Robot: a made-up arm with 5 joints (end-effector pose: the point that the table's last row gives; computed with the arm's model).
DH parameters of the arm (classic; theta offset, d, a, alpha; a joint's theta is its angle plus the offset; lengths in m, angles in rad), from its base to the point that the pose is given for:
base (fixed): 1.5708 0.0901 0 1.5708
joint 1: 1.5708 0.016 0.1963 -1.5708
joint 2: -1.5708 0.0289 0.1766 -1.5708
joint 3: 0 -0.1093 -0.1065 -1.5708
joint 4: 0 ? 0.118 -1.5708
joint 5: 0.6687 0 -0.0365 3.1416
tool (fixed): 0.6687 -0.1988 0 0
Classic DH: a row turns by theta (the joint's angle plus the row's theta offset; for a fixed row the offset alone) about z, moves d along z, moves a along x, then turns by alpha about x.
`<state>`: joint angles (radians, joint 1 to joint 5).
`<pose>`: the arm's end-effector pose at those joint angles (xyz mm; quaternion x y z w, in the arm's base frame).
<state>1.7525 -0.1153 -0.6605 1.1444 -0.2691</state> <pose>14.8 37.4 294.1 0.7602 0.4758 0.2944 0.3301</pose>
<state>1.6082 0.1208 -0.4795 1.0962 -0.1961</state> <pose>49.9 71.7 255.0 0.7534 0.3842 0.2404 0.4763</pose>
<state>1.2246 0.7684 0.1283 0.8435 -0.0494</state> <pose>208.1 55.8 110.5 0.5353 -0.0081 0.0786 0.8410</pose>
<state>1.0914 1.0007 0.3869 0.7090 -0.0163</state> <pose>275.9 -13.3 90.8 0.3784 -0.1905 0.0412 0.9049</pose>
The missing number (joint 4, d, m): 0.0717
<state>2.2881 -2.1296 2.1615 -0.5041 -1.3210</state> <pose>-239.7 -181.1 -68.5 -0.4748 0.4452 0.0766 0.7553</pose>
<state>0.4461 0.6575 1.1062 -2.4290 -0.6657</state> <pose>33.7 -169.9 373.8 -0.0848 0.9848 -0.1066 0.1079</pose>
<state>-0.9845 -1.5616 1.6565 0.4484 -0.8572</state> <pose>-306.9 -25.2 256.7 0.4881 0.6551 0.4653 0.3409</pose>
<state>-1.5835 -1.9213 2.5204 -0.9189 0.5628</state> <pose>-128.0 227.5 135.0 0.3953 0.3275 -0.2422 0.8233</pose>
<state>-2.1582 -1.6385 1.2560 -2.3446 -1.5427</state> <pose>104.6 78.1 91.3 -0.5379 0.0437 0.6751 0.5030</pose>
